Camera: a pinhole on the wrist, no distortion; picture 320 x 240 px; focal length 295.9 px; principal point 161.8 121.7 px. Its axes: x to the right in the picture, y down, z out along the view. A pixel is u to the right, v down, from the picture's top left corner.
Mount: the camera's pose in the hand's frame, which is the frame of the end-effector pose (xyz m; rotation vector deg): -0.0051 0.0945 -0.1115 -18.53 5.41 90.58
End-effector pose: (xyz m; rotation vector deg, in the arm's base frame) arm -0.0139 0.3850 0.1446 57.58 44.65 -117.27
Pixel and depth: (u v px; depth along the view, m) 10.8 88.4 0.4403
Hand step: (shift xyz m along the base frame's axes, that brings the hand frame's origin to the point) -0.1466 -0.2742 0.2103
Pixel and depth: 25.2 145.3 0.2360
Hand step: 0.0094 -0.1147 0.1101
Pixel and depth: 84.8 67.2 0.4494
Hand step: -0.0678 -0.3337 0.1551
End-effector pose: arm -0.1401 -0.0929 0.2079 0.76 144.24 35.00
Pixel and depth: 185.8 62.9 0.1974
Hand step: 0.0173 0.1797 0.0085
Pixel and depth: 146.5 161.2 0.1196
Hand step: 0.0201 0.1024 0.0687
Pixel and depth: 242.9 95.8 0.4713
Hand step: 0.1480 0.4342 -0.0687
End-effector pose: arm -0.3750 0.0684 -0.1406 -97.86 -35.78 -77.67
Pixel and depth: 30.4 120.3 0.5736
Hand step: 0.2394 0.4378 -0.1084
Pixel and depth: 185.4 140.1 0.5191
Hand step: 0.3759 0.1870 -0.2102
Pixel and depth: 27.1 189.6 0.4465
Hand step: 0.1454 0.3148 -0.1852
